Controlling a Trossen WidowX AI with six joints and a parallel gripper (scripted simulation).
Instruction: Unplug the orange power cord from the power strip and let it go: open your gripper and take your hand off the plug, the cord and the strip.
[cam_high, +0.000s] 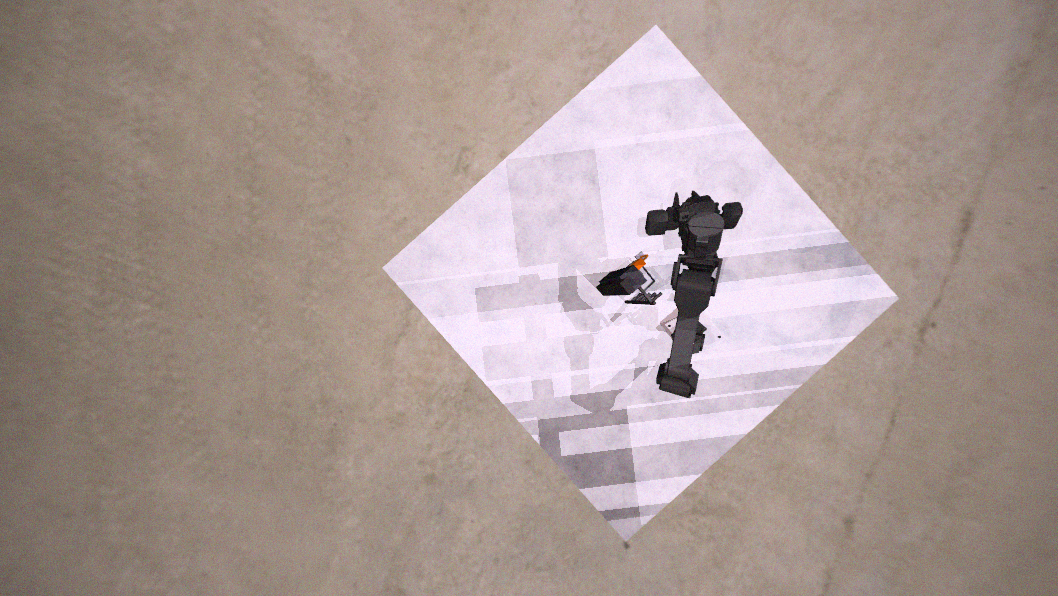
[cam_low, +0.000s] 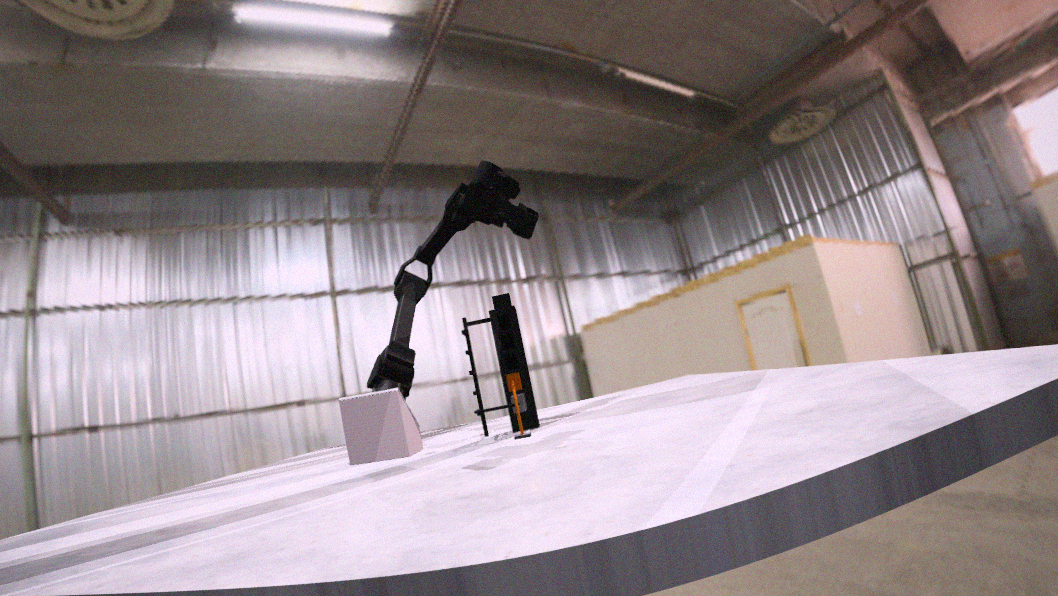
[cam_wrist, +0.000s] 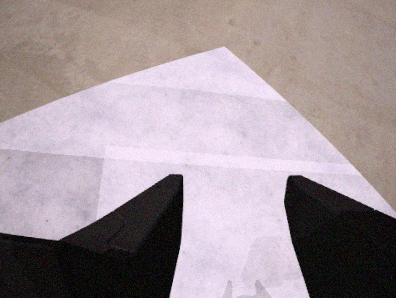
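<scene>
Right now the plug is 8 cm behind my gripper tip, 13 cm to the left of it and 29 cm below it.
</scene>
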